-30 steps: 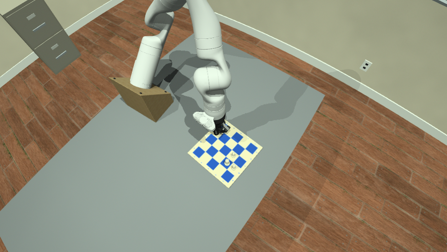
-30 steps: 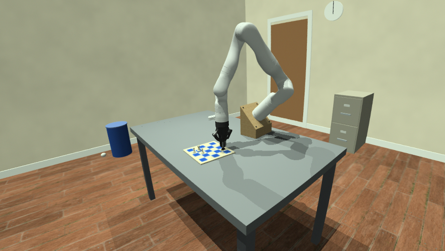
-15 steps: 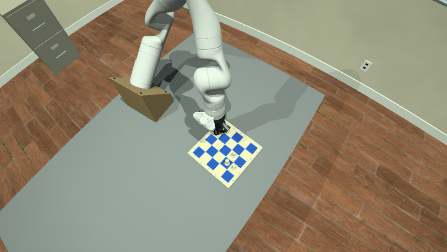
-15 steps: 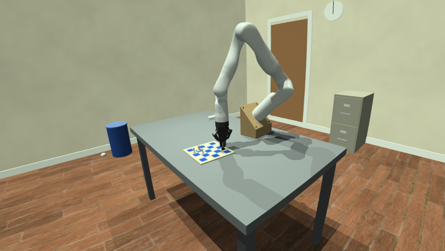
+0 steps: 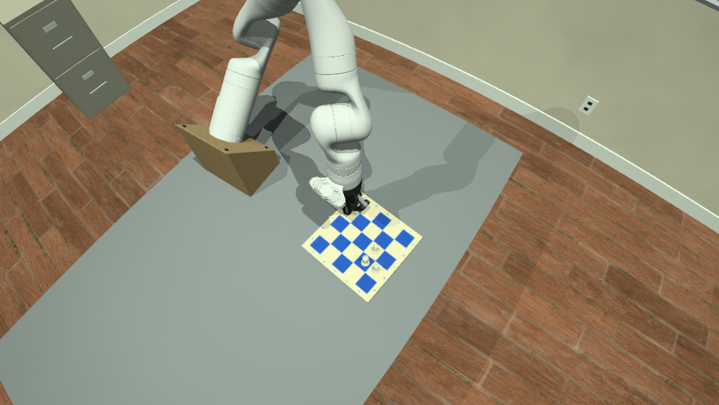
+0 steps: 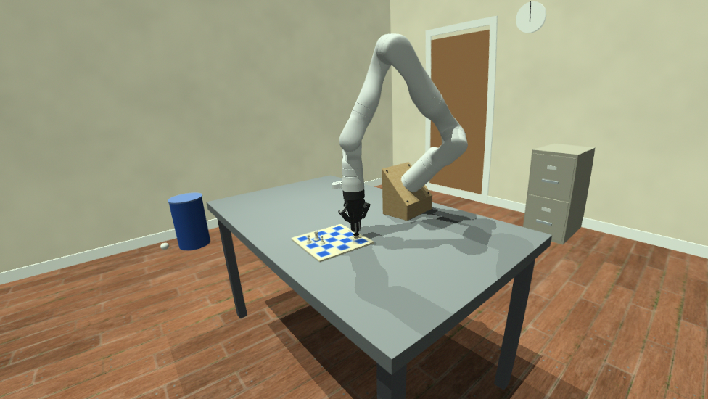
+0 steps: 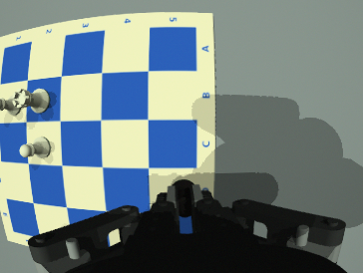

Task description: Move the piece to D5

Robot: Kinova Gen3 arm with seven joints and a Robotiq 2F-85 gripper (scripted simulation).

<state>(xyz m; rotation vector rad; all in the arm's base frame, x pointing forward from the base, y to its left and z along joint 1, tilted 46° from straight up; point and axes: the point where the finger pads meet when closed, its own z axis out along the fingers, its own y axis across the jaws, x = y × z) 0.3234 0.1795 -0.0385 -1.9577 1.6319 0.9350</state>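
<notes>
The chessboard lies 90 mm ahead of my hand, 40 mm below it and 30 mm to the right of it. From my hand the other things lie so: black pawn 10 mm below.
</notes>
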